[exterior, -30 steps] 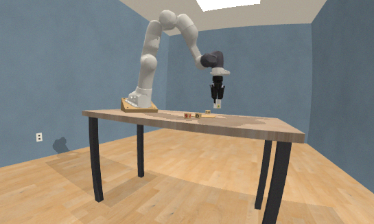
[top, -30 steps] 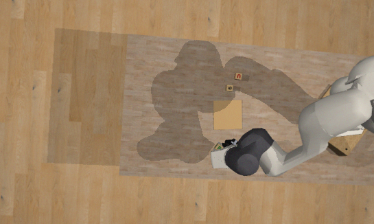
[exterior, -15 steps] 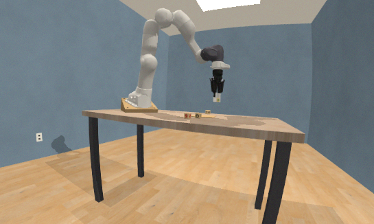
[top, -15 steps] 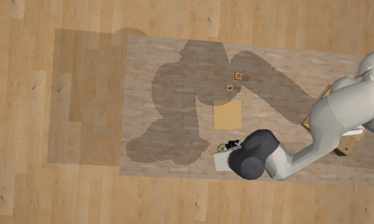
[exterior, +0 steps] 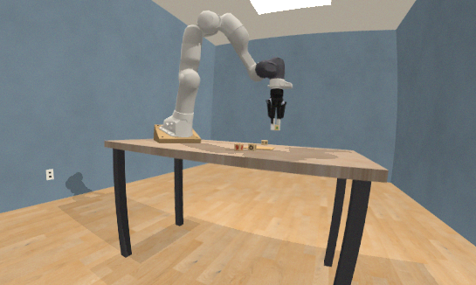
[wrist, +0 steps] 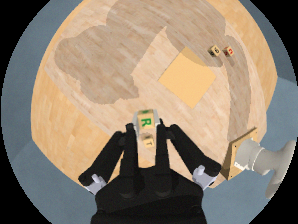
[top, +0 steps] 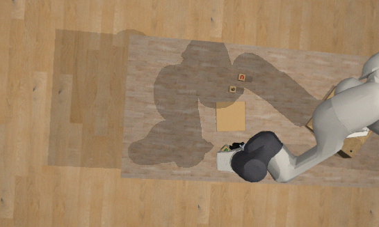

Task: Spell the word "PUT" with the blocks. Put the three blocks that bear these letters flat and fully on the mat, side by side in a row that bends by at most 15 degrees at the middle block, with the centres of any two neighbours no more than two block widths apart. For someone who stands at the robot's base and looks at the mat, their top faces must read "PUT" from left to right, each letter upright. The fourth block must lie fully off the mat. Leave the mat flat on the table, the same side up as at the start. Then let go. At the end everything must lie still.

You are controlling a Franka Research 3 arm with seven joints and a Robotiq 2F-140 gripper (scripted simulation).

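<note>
My hand is 110 mm above the T block, 90 mm to the right of it and 80 mm past it. From my hand the other things lie so: green P block: 20 mm below; then block marked 6: 280 mm to the right, 110 mm below, 40 mm behind; then tan mat: 150 mm to the right, 130 mm below, 40 mm behind.
</note>
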